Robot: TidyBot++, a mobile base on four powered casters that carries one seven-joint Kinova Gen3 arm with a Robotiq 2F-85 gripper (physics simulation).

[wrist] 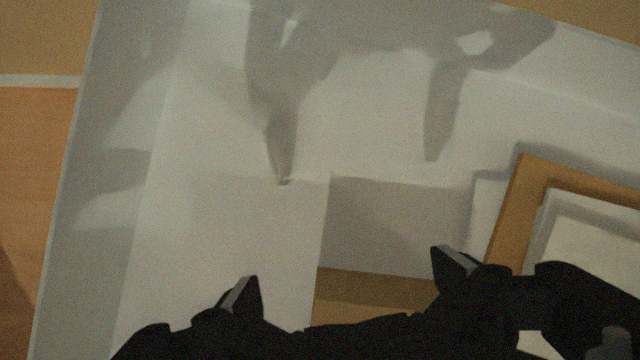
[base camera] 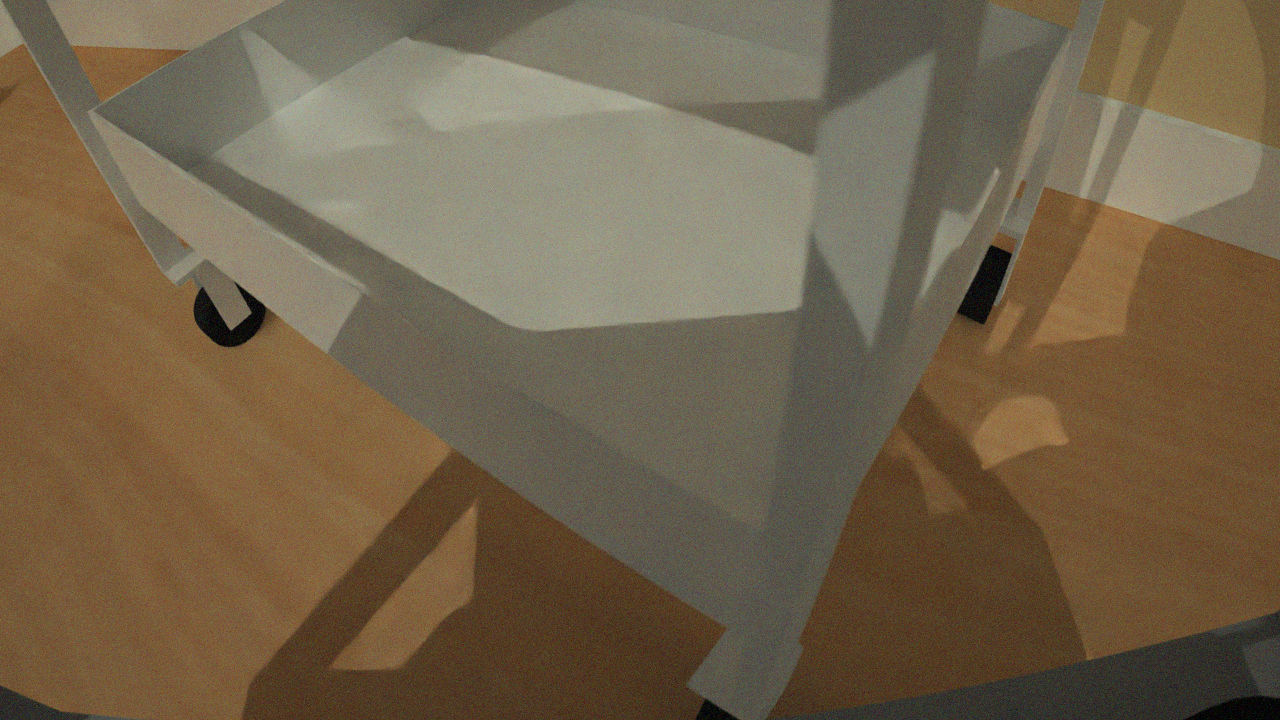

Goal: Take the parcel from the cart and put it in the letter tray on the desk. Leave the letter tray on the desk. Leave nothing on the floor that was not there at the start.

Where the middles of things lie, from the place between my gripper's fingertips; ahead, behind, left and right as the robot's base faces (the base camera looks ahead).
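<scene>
Hand relative to the brown cardboard parcel (wrist: pixel 341 296): 20 mm above it, 50 mm past it.
</scene>
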